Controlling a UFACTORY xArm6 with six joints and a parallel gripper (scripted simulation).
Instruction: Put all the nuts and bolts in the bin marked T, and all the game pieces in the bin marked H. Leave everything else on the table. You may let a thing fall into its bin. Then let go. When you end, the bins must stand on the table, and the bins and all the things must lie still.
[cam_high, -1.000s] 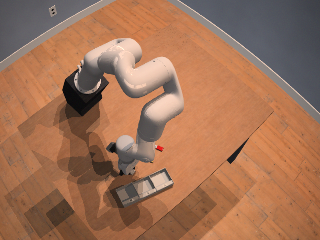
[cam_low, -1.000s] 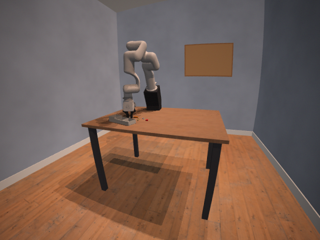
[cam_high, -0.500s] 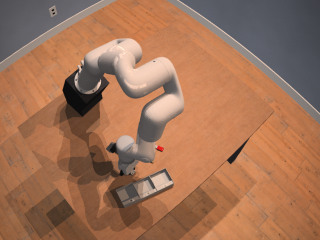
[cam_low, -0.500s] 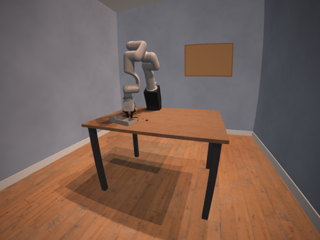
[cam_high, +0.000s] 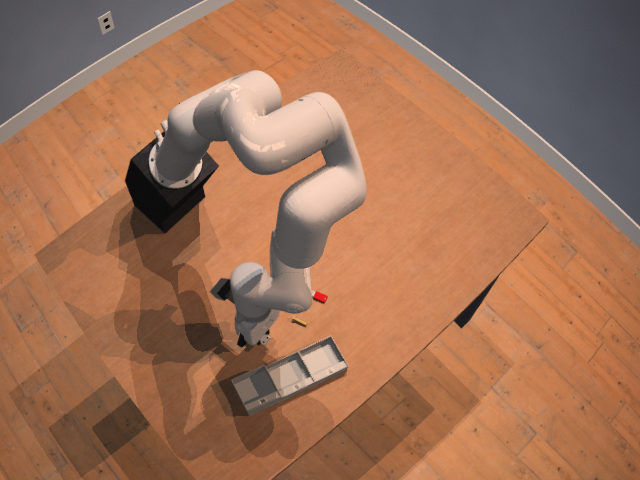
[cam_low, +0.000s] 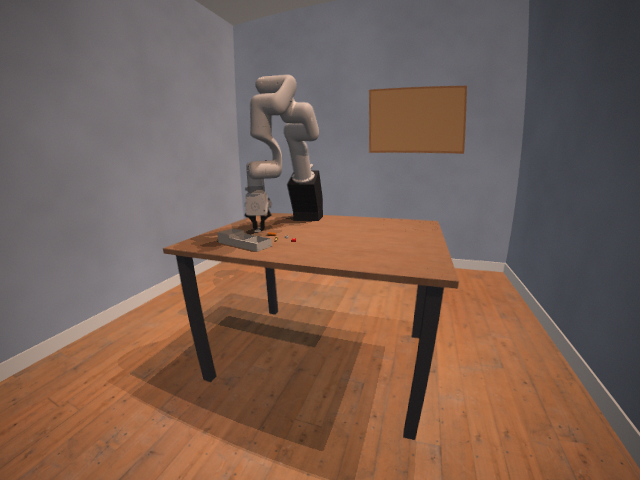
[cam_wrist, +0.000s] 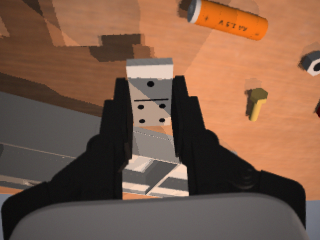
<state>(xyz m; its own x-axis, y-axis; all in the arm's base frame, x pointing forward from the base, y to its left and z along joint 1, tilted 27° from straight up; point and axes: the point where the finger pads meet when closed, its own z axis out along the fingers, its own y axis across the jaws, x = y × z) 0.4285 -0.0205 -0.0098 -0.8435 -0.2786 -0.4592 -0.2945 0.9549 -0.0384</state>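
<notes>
Right now my hand is 40 mm past the grey hex nut, 120 mm to the right of it and 50 mm above it. Round my hand: orange cylinder (50 mm behind, 30 mm to the left, 50 mm below); white domino (20 mm below); brass bolt (10 mm ahead, 100 mm to the left, 50 mm below).
</notes>
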